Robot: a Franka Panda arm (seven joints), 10 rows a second.
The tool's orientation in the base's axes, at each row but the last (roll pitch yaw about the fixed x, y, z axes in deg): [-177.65, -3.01, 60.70]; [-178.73, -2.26, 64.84]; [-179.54, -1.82, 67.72]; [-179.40, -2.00, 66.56]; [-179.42, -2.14, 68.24]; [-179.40, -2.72, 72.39]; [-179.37, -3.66, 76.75]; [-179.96, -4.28, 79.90]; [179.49, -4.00, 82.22]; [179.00, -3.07, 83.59]
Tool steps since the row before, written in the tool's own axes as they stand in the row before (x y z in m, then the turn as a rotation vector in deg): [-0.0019, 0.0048, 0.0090, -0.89, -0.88, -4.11]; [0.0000, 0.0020, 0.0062, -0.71, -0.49, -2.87]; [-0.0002, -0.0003, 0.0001, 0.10, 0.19, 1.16]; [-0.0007, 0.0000, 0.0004, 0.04, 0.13, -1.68]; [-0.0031, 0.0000, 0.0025, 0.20, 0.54, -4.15]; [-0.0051, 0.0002, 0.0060, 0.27, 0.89, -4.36]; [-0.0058, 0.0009, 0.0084, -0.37, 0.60, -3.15]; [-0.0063, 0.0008, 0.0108, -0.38, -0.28, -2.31]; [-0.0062, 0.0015, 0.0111, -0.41, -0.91, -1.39]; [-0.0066, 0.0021, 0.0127, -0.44, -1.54, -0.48]
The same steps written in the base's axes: [0.0032, -0.0034, -0.0093, -1.16, -0.62, 4.09]; [0.0018, -0.0006, -0.0062, -0.74, -0.56, 2.85]; [-0.0004, -0.0001, -0.0001, 0.22, 0.06, -1.16]; [-0.0003, -0.0006, -0.0004, 0.13, -0.08, 1.68]; [-0.0011, -0.0028, -0.0026, 0.56, -0.17, 4.15]; [-0.0013, -0.0046, -0.0062, 0.91, -0.22, 4.36]; [-0.0004, -0.0053, -0.0088, 0.49, -0.70, 3.11]; [-0.0002, -0.0055, -0.0112, -0.37, -0.49, 2.28]; [0.0009, -0.0056, -0.0115, -0.98, -0.38, 1.35]; [0.0016, -0.0061, -0.0130, -1.59, -0.29, 0.43]
